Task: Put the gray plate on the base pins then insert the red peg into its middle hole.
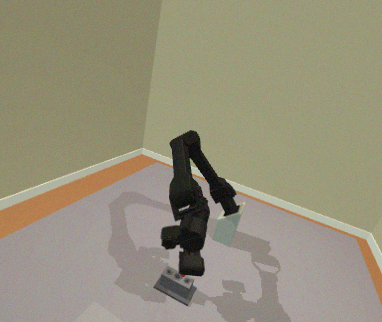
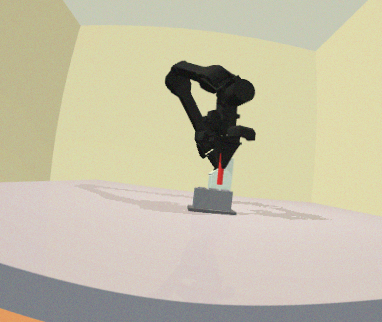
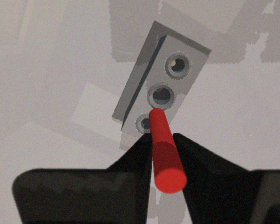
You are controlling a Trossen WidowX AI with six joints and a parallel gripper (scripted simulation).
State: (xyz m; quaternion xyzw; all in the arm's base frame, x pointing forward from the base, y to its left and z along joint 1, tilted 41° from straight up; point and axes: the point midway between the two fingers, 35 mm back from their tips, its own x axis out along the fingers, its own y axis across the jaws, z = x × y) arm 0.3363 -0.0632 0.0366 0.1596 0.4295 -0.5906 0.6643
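The gray plate is 10 mm to the right of my gripper tip and 70 mm below it. From my gripper tip the other things lie so: pin base: 10 mm to the right, 100 mm below; then red peg: right at my gripper tip.
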